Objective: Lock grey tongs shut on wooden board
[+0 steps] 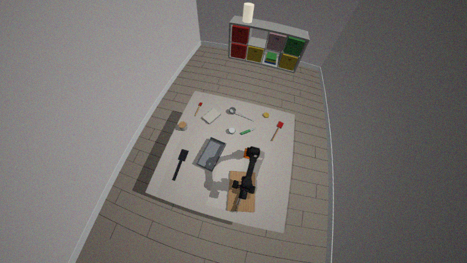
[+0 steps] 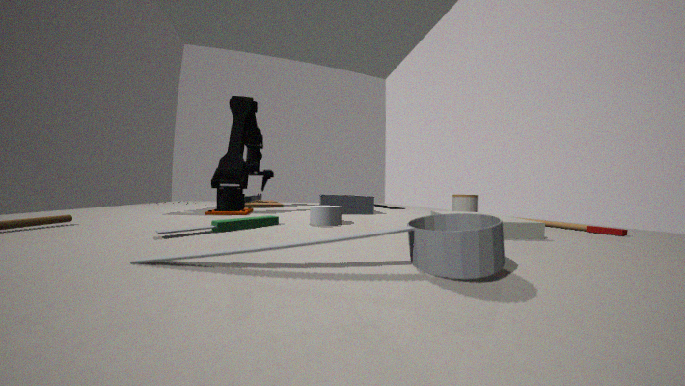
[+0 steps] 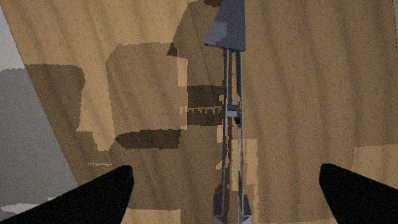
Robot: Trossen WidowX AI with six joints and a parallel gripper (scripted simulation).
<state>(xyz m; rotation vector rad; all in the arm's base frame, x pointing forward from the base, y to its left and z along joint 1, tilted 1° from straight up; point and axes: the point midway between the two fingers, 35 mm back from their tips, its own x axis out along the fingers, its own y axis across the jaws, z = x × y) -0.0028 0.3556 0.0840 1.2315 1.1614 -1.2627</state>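
My gripper tip is now 6 cm above the wooden board and 2 cm to the right of it. The rest, counted from my gripper tip: white cup 55 cm to the right, 24 cm ahead, 5 cm below; then roasting tin 37 cm ahead, 24 cm to the right, 4 cm below; then black spatula 63 cm ahead, 8 cm to the right, 6 cm below.
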